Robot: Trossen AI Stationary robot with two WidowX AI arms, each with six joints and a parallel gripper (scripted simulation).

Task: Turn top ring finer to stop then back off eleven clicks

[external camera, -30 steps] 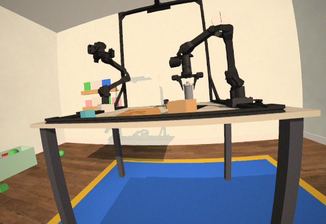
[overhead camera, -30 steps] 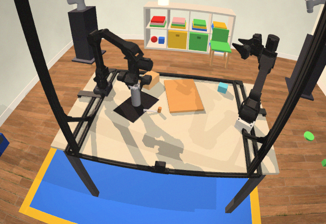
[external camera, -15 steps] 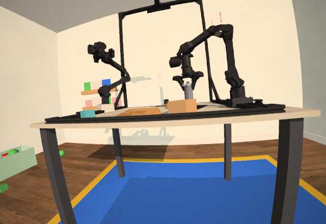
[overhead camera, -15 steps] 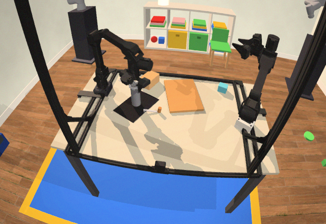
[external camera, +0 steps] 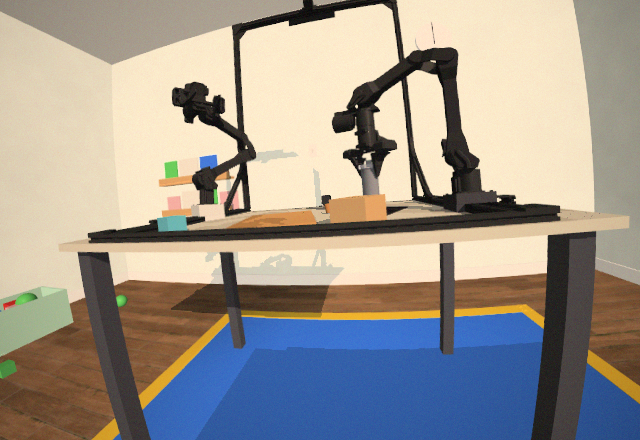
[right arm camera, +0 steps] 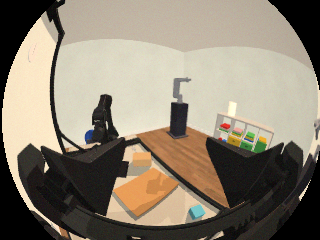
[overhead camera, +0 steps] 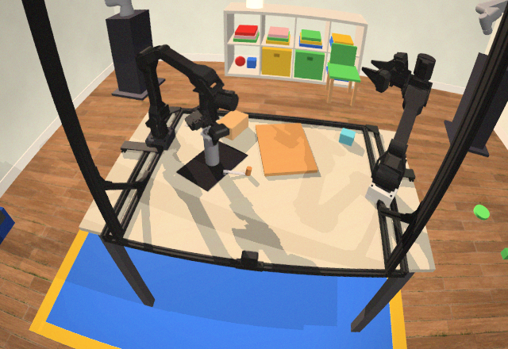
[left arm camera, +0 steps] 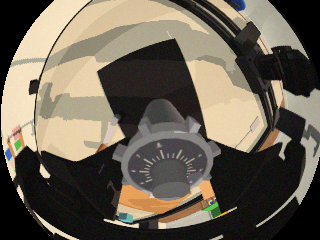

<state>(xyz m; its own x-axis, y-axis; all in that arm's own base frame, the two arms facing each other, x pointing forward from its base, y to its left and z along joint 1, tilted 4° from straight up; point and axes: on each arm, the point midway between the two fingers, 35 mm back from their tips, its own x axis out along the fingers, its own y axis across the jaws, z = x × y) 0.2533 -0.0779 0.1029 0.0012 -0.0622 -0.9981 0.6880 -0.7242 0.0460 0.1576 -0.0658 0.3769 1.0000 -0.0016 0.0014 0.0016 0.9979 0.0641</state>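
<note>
The hand grinder lies 10 mm behind my left hand and 30 mm below it. The rest, counted from my left hand: cardboard box 220 mm ahead, 110 mm below; black mat 10 mm behind, 140 mm below; orange board 180 mm ahead, 230 mm to the right, 130 mm below.
</note>
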